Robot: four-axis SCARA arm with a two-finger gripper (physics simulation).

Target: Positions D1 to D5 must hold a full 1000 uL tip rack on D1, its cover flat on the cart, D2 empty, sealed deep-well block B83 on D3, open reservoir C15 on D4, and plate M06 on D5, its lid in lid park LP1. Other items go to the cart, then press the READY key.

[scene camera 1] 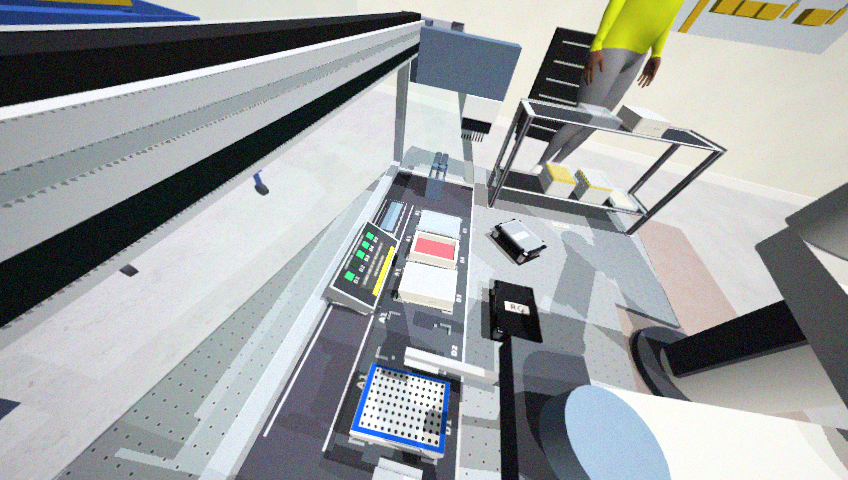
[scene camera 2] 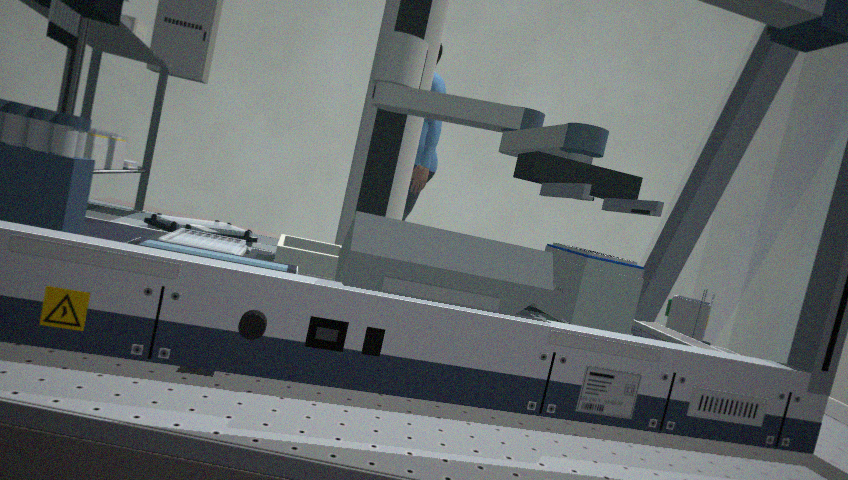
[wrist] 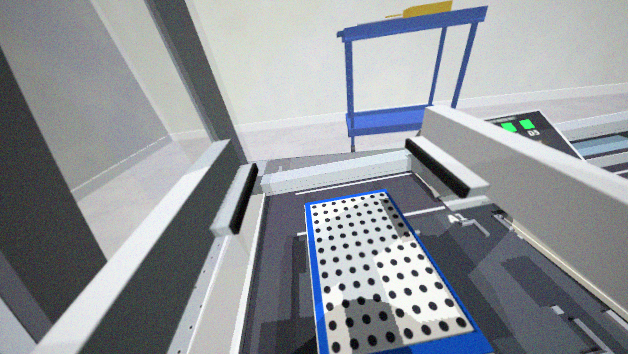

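Pixels of known places: gripper, fingertip midpoint: [scene camera 1: 391, 403] [scene camera 2: 623, 200] [wrist: 329, 140]; arm's base, link origin: [scene camera 1: 688, 380].
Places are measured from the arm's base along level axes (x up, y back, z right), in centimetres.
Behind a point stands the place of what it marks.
The tip rack [scene camera 1: 401, 407] @[x 16.7, y -62.7, z -34.6 cm] [scene camera 2: 606, 291] [wrist: 370, 250] @[x 16.7, y -62.2, z -33.8 cm] stands on D1, blue-rimmed, its perforated top showing without a cover. My gripper [scene camera 1: 397, 413] @[x 24.4, y -63.8, z -35.9 cm] [scene camera 2: 598, 199] [wrist: 329, 140] @[x 24.4, y -63.8, z -35.9 cm] is above it, fingers apart with nothing between them. D2, beside the rack, holds no labware. A closed white block [scene camera 1: 428, 285] @[x 11.4, y -66.4, z -11.0 cm] is on D3, an open reservoir [scene camera 1: 434, 248] @[x 8.1, y -69.3, z 3.4 cm] with red content on D4, and a pale plate [scene camera 1: 440, 223] @[x 8.3, y -71.1, z 14.0 cm] on D5. A bluish lid [scene camera 1: 391, 215] @[x 9.2, y -85.4, z 8.7 cm] lies in the park beside it. The panel [scene camera 1: 365, 267] @[x 13.8, y -80.4, z -14.4 cm] [wrist: 535, 131] @[x 14.2, y -82.6, z -6.0 cm] shows green lamps except at D2; its yellow strip is lit.
A black box [scene camera 1: 514, 309] @[x 6.3, y -45.1, z -4.5 cm] marked RG and a black-and-white device [scene camera 1: 518, 237] @[x 7.1, y -46.5, z 21.9 cm] stand beside the deck. A framed shelf cart [scene camera 1: 676, 193] @[x 21.7, y -2.1, z 53.6 cm] holds boxes. A blue cart [wrist: 415, 25] carries a yellow item. A grey upright stands left in the wrist view. People [scene camera 1: 633, 26] [scene camera 2: 431, 142] stand behind.
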